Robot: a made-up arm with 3 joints. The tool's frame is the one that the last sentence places. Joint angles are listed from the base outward.
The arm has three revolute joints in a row. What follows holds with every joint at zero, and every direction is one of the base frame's.
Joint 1 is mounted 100 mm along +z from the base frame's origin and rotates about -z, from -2.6 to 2.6 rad.
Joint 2 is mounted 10 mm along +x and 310 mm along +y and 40 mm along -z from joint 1 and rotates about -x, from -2.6 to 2.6 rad.
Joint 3 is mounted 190 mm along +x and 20 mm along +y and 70 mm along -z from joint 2 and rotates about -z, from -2.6 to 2.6 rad.
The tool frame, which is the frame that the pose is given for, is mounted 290 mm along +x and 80 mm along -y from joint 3; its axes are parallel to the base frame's.
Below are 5 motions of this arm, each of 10 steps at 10 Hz.
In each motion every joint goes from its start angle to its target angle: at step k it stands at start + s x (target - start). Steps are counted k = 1, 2, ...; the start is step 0. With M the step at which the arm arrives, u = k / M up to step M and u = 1 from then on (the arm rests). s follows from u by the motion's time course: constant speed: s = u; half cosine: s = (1 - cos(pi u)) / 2; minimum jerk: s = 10 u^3 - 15 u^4 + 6 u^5.
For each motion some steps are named. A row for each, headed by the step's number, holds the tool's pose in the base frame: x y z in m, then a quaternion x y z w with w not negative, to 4 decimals.
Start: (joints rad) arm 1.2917 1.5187 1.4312
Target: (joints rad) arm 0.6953 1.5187 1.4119
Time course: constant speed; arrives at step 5
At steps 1, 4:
1: 0.2709 -0.0621 0.3344 -0.6829 -0.0875 -0.6988 0.1941
4: 0.2778 0.0342 0.3349 -0.6576 -0.2038 -0.6513 0.3191

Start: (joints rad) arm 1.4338 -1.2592 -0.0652
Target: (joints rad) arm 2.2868 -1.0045 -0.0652
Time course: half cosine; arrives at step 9
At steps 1, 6, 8, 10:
1: 0.4163 -0.4512 -0.0008 0.4236 -0.4045 -0.5204 0.6214
6: 0.0698 -0.6028 -0.0096 0.2447 -0.4464 -0.7262 0.4620
8: -0.0469 -0.6027 -0.0118 0.1922 -0.4450 -0.7787 0.3983
10: -0.0628 -0.6010 -0.0121 0.1852 -0.4444 -0.7854 0.3891

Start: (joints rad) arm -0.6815 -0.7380 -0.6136
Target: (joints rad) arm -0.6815 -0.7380 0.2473
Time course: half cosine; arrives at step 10
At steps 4, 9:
4: 0.1478 0.6122 0.0312 0.3547 0.0655 0.4462 0.8190
9: 0.1932 0.4994 -0.0745 0.3242 0.1581 0.2105 0.9086

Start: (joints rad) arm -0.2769 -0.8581 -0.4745
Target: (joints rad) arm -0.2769 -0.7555 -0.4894
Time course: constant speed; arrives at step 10
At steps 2, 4, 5, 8, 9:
2: 0.3615 0.5363 0.0742 0.4046 -0.0407 0.3365 0.8494
4: 0.3611 0.5371 0.0727 0.3952 -0.0404 0.3393 0.8527
5: 0.3609 0.5375 0.0719 0.3905 -0.0402 0.3407 0.8543
8: 0.3602 0.5386 0.0695 0.3763 -0.0396 0.3448 0.8591
9: 0.3600 0.5389 0.0686 0.3715 -0.0393 0.3461 0.8606

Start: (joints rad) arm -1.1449 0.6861 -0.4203
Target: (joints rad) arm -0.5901 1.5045 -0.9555
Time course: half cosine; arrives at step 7
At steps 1, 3, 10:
1: -0.0687 0.5853 -0.0409 -0.3356 -0.1169 0.6588 0.6631
3: 0.0331 0.5764 -0.0837 -0.4759 -0.0721 0.6157 0.6239
10: 0.2181 0.4519 -0.1548 -0.6719 0.1241 0.5098 0.5228

